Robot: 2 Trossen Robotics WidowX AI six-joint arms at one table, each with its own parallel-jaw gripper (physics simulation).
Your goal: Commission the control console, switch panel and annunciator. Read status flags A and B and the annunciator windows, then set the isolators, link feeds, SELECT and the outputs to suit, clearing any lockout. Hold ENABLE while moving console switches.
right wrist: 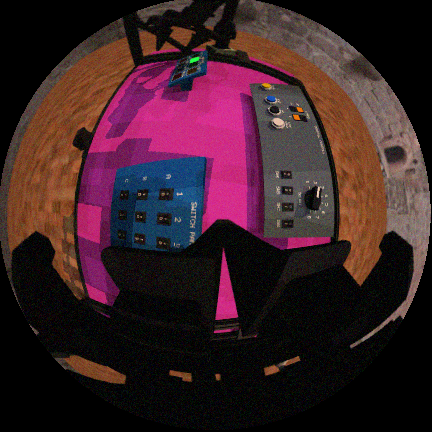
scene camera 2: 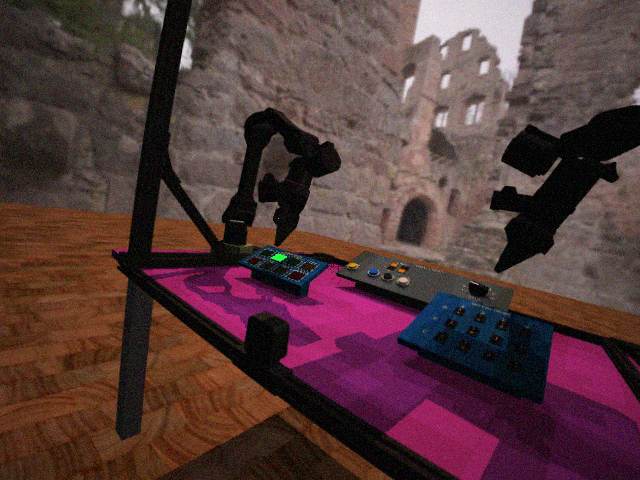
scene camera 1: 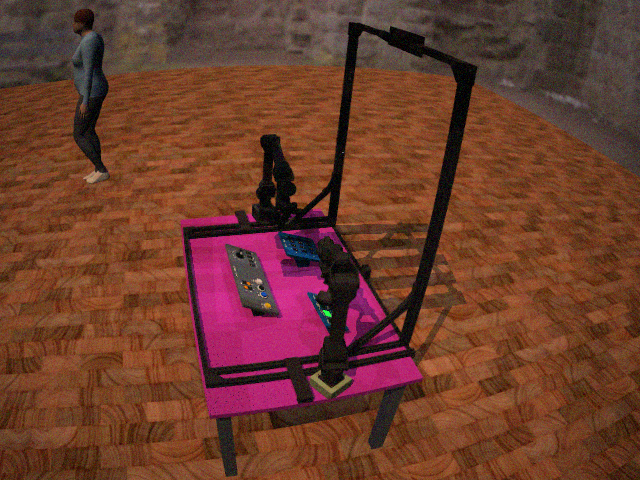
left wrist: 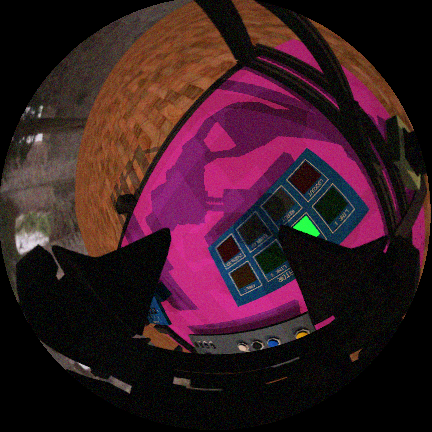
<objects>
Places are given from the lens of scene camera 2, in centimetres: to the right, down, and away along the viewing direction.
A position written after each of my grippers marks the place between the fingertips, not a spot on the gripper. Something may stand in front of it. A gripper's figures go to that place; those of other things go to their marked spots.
my left gripper (scene camera 2: 278, 240): -9, 0, 64
my right gripper (scene camera 2: 496, 271): 30, 5, 49
</objects>
